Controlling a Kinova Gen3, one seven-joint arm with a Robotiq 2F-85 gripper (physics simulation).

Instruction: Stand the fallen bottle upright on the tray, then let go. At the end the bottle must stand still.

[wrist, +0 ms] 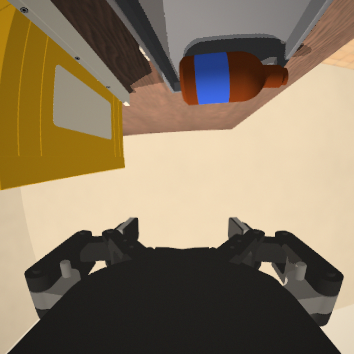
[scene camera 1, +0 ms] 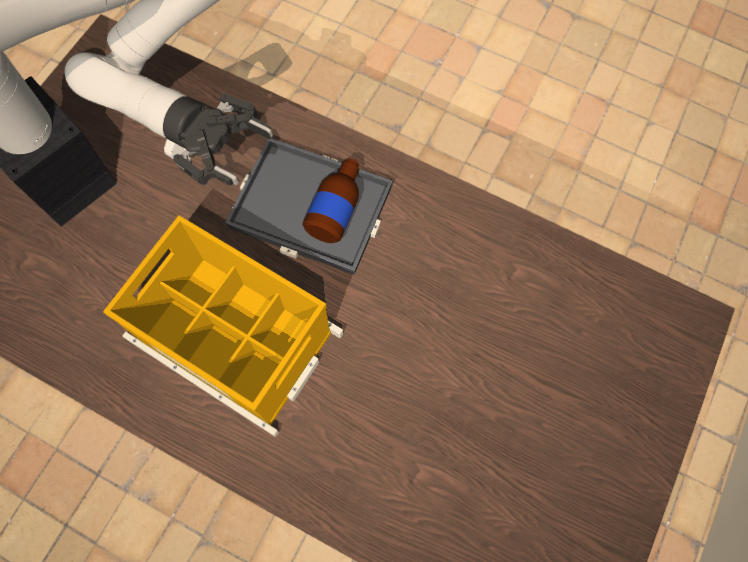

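Pixels of known places: gripper, between the fingertips: (wrist: 182, 227) (scene camera 1: 254, 157); arm's base, origin of its link: (scene camera 1: 21, 127).
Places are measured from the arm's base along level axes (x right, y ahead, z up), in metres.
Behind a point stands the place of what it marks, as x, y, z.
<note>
The brown bottle (scene camera 1: 342, 187) @(-0.214, 0.456, -0.143) (wrist: 247, 77) @(-0.215, 0.414, -0.161) with a blue label lies on its side on the grey tray (scene camera 1: 275, 181) @(-0.196, 0.320, -0.215) (wrist: 215, 20) @(-0.173, 0.375, -0.215). In the scene view it is in the tray's right half, its neck pointing to the tray's upper edge and its base toward the lower edge. In the wrist view it lies crosswise, neck to the right. My gripper (scene camera 1: 253, 155) @(-0.127, 0.354, 0.005) (wrist: 182, 227) @(-0.127, 0.354, 0.005) is open and empty, with its fingers spread wide. In the scene view it is just off the tray's left edge, apart from the bottle and pointing toward the tray.
A yellow crate (scene camera 1: 199, 238) @(0.005, 0.319, -0.078) (wrist: 30, 125) @(-0.002, 0.316, -0.096) with dividers stands close below the tray in the scene view, its high walls beside the gap. White strips (scene camera 1: 199, 384) @(0.196, 0.414, -0.191) edge it. Small pale blocks (scene camera 1: 289, 251) @(-0.083, 0.419, -0.205) sit against the tray's sides. The black robot base (scene camera 1: 66, 181) @(0.018, 0.045, -0.110) is at the left.
</note>
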